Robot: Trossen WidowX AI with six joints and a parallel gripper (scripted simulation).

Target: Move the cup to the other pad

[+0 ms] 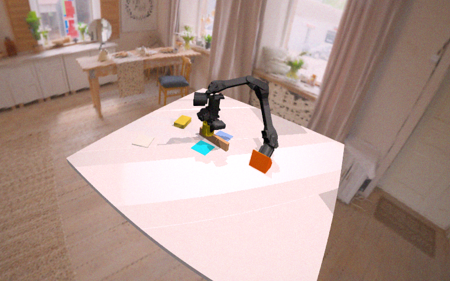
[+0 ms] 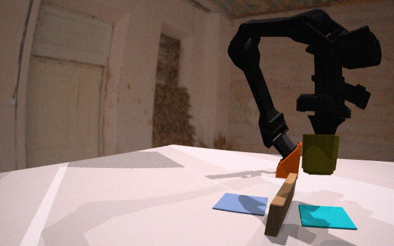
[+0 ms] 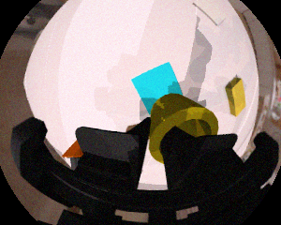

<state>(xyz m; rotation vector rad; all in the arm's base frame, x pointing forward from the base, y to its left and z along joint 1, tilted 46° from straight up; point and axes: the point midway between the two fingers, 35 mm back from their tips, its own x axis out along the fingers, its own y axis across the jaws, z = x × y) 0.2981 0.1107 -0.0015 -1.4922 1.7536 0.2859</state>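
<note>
Right now the cyan pad is 3 cm ahead of my gripper tip, 2 cm to the left of it and 12 cm below it. From my gripper tip the other things lie so: wooden bar 2 cm ahead, 7 cm to the right, 10 cm below; then pale blue pad 1 cm ahead, 15 cm to the right, 12 cm below; then yellow cup 2 cm ahead, 1 cm to the right.
</note>
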